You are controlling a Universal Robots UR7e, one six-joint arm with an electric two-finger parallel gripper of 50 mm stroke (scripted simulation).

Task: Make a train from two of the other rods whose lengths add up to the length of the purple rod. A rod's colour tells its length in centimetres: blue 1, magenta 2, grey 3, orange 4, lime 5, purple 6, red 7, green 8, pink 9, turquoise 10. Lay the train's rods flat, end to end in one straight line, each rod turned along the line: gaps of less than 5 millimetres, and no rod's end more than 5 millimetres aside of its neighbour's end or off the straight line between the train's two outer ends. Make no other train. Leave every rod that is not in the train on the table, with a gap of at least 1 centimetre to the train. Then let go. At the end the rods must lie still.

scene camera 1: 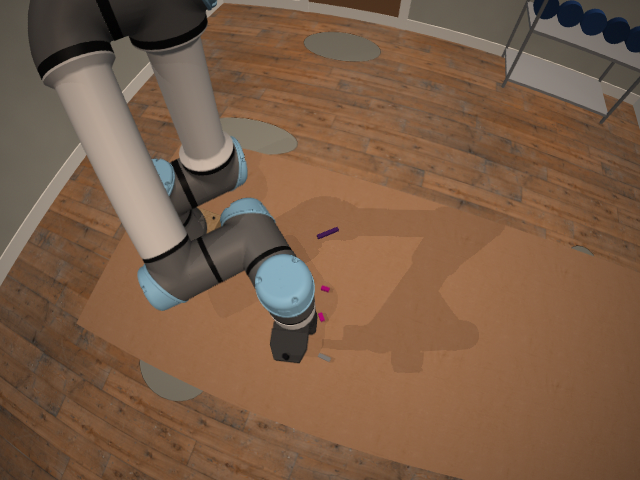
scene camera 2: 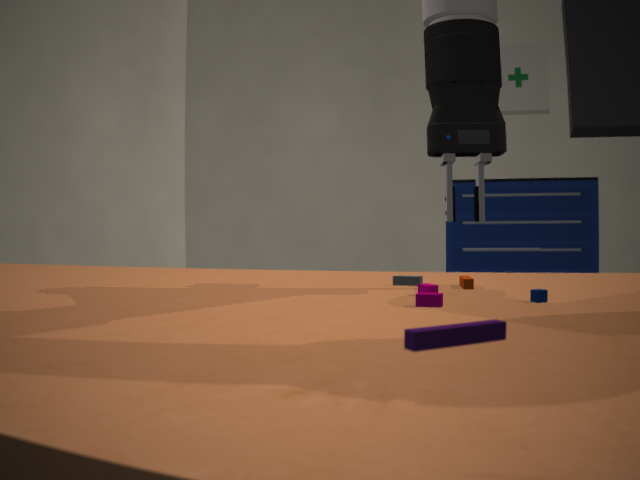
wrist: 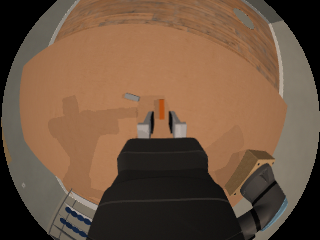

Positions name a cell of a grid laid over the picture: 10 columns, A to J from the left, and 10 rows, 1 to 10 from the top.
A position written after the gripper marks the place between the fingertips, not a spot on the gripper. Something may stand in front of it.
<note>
In view: the gripper (scene camera 2: H5).
The gripper is seen too in the wrist view (wrist: F5).
</note>
